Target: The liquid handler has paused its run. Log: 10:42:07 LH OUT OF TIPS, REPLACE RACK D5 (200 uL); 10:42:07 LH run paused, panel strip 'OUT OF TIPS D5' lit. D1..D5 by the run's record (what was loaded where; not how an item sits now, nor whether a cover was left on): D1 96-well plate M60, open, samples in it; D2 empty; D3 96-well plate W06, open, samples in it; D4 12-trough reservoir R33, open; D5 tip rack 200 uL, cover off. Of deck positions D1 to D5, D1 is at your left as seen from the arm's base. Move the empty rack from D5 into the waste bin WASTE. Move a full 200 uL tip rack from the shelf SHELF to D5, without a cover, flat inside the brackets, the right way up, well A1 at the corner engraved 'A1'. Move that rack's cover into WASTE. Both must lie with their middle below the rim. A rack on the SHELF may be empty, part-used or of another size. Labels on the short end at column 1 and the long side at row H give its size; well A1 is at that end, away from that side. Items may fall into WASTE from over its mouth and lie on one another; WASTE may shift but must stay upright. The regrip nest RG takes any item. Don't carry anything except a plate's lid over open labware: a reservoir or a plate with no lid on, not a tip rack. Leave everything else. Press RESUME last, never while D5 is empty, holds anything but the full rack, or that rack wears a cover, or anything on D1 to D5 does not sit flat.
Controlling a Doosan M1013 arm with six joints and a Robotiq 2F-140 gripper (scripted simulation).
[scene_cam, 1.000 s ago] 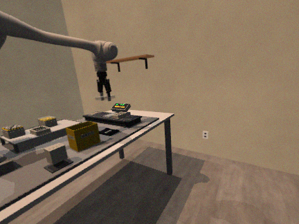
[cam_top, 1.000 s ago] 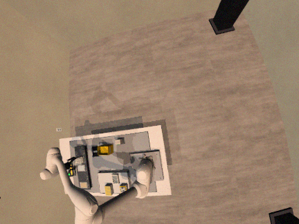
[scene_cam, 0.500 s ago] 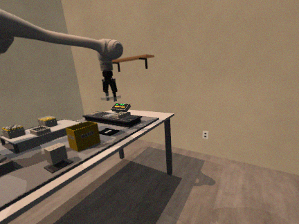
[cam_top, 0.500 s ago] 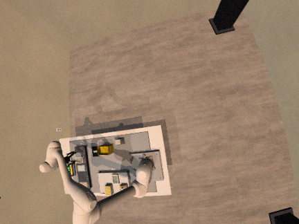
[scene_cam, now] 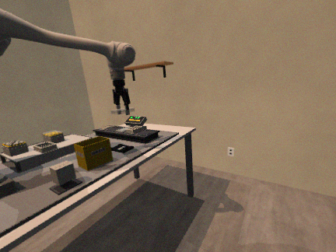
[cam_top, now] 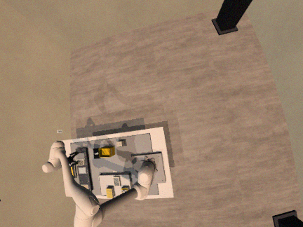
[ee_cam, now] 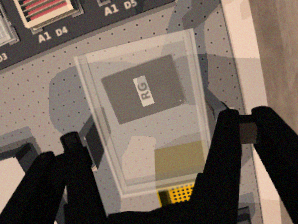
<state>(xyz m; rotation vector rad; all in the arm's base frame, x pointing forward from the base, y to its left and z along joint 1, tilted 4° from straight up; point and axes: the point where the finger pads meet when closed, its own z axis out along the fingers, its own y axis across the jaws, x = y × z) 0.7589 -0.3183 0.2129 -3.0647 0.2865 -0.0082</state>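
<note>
The yellow waste bin is 250 mm behind my hand, 230 mm below it and 20 mm to the left of it. Round my hand: clear rack cover: 10 mm above; black nest: 260 mm below, 30 mm to the left, 30 mm behind; red-troughed reservoir: 210 mm ahead, 200 mm below, 100 mm to the left.
</note>
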